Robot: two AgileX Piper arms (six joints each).
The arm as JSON. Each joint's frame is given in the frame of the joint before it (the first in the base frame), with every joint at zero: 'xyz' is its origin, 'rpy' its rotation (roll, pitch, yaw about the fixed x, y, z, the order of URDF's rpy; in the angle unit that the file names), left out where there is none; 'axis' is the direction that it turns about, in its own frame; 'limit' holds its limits. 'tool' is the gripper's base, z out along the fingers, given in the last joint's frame.
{
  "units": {
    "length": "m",
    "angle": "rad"
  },
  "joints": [
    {
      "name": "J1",
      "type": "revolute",
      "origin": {
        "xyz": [
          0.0,
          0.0,
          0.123
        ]
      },
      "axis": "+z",
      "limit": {
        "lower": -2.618,
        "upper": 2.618
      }
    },
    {
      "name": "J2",
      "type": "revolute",
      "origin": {
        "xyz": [
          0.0,
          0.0,
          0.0
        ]
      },
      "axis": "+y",
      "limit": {
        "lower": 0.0,
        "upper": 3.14
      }
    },
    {
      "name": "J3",
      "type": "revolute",
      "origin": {
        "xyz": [
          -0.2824,
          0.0,
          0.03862
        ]
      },
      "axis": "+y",
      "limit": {
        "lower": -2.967,
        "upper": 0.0
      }
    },
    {
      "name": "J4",
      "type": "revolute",
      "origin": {
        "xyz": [
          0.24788,
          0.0,
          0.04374
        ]
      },
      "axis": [
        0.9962,
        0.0,
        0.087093
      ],
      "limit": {
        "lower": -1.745,
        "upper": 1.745
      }
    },
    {
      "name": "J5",
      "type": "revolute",
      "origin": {
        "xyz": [
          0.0,
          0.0,
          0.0
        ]
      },
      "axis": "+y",
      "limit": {
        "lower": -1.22,
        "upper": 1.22
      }
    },
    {
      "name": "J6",
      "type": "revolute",
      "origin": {
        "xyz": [
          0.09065,
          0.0,
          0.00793
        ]
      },
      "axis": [
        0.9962,
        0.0,
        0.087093
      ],
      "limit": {
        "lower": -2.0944,
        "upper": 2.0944
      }
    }
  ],
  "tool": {
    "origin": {
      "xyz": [
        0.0,
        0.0,
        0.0
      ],
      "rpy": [
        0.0,
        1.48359,
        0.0
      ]
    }
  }
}
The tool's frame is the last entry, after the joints.
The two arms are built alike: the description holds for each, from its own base.
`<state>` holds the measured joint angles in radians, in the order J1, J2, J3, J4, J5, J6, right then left.
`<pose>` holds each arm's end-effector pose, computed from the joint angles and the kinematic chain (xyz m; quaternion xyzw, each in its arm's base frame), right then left.
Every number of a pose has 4 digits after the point. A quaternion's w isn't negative.
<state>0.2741 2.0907 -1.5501 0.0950 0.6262 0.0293 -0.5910 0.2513 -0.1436 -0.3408 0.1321 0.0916</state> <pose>0.4336 0.1272 0.1788 -0.0880 0.9654 0.0726 0.2346 0.0619 -0.0463 0.2343 0.1438 0.7426 -0.2811 0.5906</pose>
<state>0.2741 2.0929 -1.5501 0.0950 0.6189 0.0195 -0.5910 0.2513 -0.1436 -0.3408 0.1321 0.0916</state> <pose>0.4343 0.1273 0.1781 -0.0925 0.9643 0.0717 0.2374 0.0619 -0.0463 0.2343 0.1438 0.7426 -0.2811 0.5906</pose>
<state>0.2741 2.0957 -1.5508 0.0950 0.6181 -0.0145 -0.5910 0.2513 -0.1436 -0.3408 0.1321 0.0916</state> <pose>0.4347 0.1274 0.1771 -0.1088 0.9628 0.0675 0.2380 0.0619 -0.0463 0.2343 0.1438 0.7426 -0.2811 0.5906</pose>
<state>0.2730 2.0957 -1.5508 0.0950 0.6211 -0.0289 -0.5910 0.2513 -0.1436 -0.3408 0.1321 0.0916</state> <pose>0.4346 0.1269 0.1770 -0.1153 0.9624 0.0655 0.2370 0.0619 -0.0463 0.2343 0.1438 0.7426 -0.2811 0.5906</pose>
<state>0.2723 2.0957 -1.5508 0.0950 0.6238 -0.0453 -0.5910 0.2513 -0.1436 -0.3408 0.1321 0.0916</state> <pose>0.4344 0.1265 0.1768 -0.1230 0.9618 0.0634 0.2363 0.0619 -0.0463 0.2343 0.1438 0.7426 -0.2811 0.5906</pose>
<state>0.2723 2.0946 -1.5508 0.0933 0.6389 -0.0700 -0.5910 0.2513 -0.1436 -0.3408 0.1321 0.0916</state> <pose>0.4332 0.1262 0.1767 -0.1359 0.9617 0.0594 0.2303 0.0619 -0.0463 0.2343 0.1438 0.7426 -0.2811 0.5906</pose>
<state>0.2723 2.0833 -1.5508 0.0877 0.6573 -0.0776 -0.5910 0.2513 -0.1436 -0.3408 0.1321 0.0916</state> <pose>0.4312 0.1255 0.1810 -0.1420 0.9617 0.0565 0.2273 0.0619 -0.0463 0.2343 0.1438 0.7426 -0.2811 0.5906</pose>
